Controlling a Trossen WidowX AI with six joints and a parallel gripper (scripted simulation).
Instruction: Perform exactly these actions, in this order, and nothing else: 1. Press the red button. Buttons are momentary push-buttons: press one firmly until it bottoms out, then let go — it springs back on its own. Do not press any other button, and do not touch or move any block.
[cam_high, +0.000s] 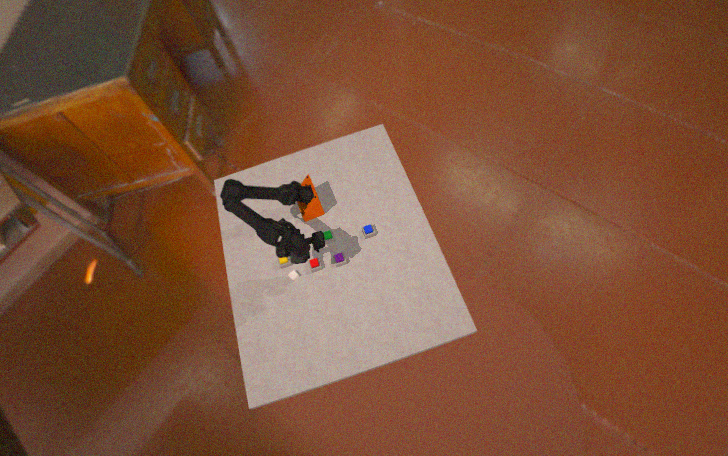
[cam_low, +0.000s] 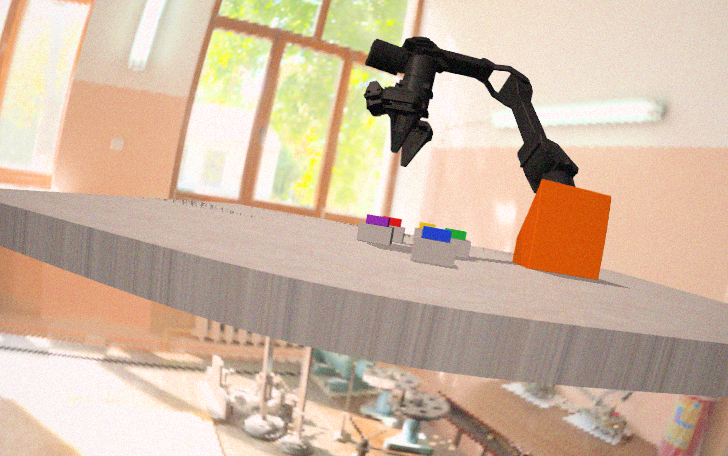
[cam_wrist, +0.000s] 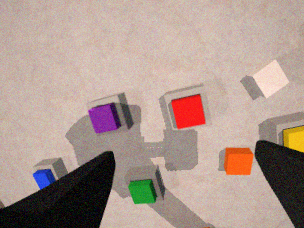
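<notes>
Now: gripper tip 10 mm past the red button and 110 mm above it. From my gripper tip the other things lie so: purple button: 10 mm ahead, 100 mm to the left, 110 mm below; green button: 110 mm behind, 80 mm to the left, 110 mm below; white block: 10 mm ahead, 100 mm to the right, 130 mm below.
</notes>
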